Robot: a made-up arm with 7 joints.
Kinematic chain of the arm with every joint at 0, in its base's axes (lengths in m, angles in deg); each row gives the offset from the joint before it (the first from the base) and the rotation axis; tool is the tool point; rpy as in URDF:
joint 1: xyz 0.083 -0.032 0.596 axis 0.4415 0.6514 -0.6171
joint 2: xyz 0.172 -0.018 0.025 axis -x
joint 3: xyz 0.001 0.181 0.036 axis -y
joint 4: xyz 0 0.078 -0.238 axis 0.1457 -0.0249 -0.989
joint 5: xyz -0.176 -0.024 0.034 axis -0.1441 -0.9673 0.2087
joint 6: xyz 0 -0.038 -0.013 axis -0.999 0.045 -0.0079
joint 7: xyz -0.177 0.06 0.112 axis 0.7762 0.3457 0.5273
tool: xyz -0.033 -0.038 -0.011 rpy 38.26 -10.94 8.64
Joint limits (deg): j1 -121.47..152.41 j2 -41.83..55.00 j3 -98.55..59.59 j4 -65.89..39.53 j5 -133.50..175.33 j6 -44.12..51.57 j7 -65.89..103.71
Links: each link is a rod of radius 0.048 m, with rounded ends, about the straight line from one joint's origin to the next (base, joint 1, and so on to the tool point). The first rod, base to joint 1, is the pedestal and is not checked.
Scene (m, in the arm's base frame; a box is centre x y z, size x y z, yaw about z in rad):
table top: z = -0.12
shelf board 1: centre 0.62 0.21 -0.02 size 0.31 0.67 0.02 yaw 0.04
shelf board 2: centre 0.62 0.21 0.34 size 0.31 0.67 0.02 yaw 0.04
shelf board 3: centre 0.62 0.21 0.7 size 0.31 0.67 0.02 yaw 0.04
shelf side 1: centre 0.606 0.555 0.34 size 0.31 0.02 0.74 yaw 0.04
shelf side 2: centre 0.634 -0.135 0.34 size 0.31 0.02 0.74 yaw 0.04
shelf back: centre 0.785 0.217 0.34 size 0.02 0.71 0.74 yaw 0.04
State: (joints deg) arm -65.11 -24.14 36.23 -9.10 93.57 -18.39 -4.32
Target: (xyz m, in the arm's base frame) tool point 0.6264 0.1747 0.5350
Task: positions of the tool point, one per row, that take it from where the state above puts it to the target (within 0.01 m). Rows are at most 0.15 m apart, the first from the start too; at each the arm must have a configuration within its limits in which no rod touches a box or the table.
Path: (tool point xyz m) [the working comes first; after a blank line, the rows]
Joints at the target: -72.33 31.56 59.59 17.60 92.48 -4.57 -15.48
Straight joint move there: touches shelf board 2.

1: 0.3814 0.2849 0.3850
2: 0.3730 0.3623 0.4310
3: 0.3218 0.4277 0.4738
4: 0.2374 0.4646 0.4959
5: 0.3542 0.4509 0.5240
6: 0.4684 0.3949 0.5405
7: 0.5640 0.2997 0.5439
8: 0.6264 0.1747 0.5350

